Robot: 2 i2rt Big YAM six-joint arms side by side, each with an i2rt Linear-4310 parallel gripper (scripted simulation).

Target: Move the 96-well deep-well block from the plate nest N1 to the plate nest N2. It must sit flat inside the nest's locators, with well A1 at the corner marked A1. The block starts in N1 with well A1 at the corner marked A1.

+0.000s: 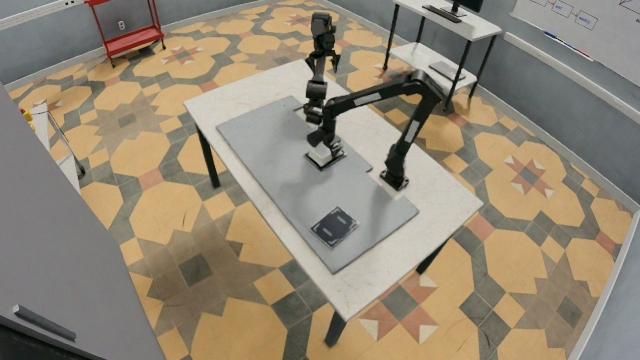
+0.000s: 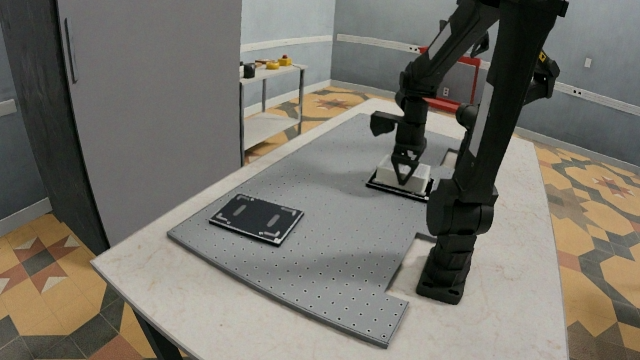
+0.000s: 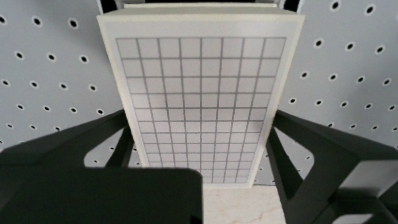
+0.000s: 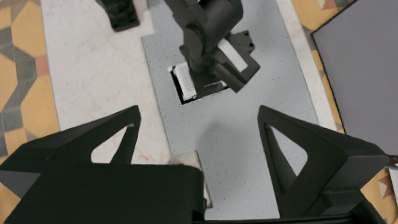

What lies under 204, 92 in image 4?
My left gripper.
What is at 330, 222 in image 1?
A black nest.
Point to a black nest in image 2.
At 254, 218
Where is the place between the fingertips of my right gripper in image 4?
199, 111
